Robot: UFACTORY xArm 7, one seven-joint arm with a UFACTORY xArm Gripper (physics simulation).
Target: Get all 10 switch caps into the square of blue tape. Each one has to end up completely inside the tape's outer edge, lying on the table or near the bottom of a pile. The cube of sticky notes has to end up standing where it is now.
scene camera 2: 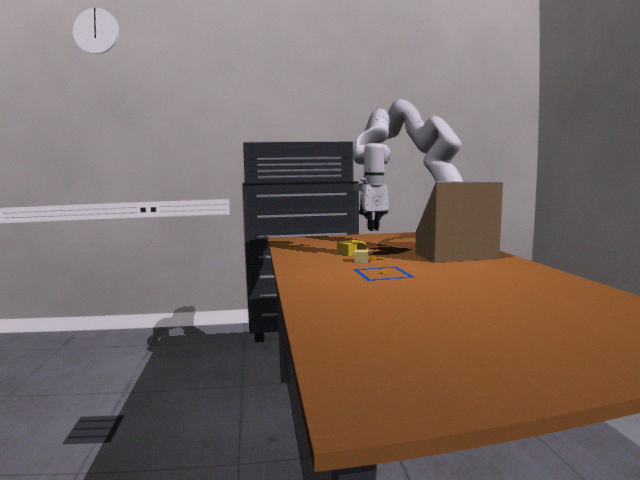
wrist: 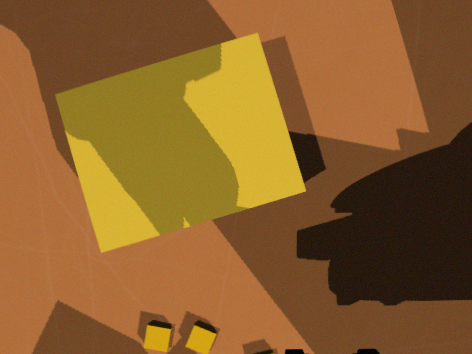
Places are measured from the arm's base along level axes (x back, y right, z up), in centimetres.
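Where they show: gripper, between the fingertips: (scene camera 2: 373,230); arm's base, origin of its link: (scene camera 2: 460,204).
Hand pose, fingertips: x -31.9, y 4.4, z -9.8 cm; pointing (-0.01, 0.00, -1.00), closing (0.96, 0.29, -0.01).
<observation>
Each offset is from my fingertips to the top centre of the thing. "*": to the spot under its first point. Level surfaces: height alone.
My gripper (scene camera 2: 373,227) (wrist: 330,352) is shut on a small yellow switch cap @(dy -0.1, dx +0.0, dz +0.6 cm) (scene camera 2: 374,229), high above the far part of the table; the cap is hidden in the wrist view. Several switch caps @(dy -5.7, dx +0.9, dz -9.3 cm) (scene camera 2: 377,257) lie beyond the tape, right of the pale yellow cube of sticky notes @(dy -8.7, dx -5.7, dz -6.0 cm) (scene camera 2: 360,256), which stands on the table. In the wrist view, one cap @(dy -3.2, dx -6.2, dz -9.3 cm) (wrist: 157,337) and another cap @(dy -2.6, dx -4.0, dz -9.3 cm) (wrist: 201,339) lie near the bottom edge, with part of a dark-sided one @(* dy -2.3, dx -0.8, dz -9.7 cm) (wrist: 263,352) beside them. A yellow cap @(dy -27.4, dx -1.2, dz -9.3 cm) (scene camera 2: 383,272) lies inside the square of blue tape @(* dy -33.7, dx +0.0, dz -9.8 cm) (scene camera 2: 391,278).
A yellow block @(dy +6.4, dx -7.6, dz -5.3 cm) (scene camera 2: 347,248) (wrist: 260,130) stands behind and left of the sticky notes, partly in the arm's shadow. A tall brown box (scene camera 2: 467,222) stands at the right on the orange table @(dz -9.8 cm) (scene camera 2: 439,351). A dark tool cabinet (scene camera 2: 299,206) stands behind the table.
</observation>
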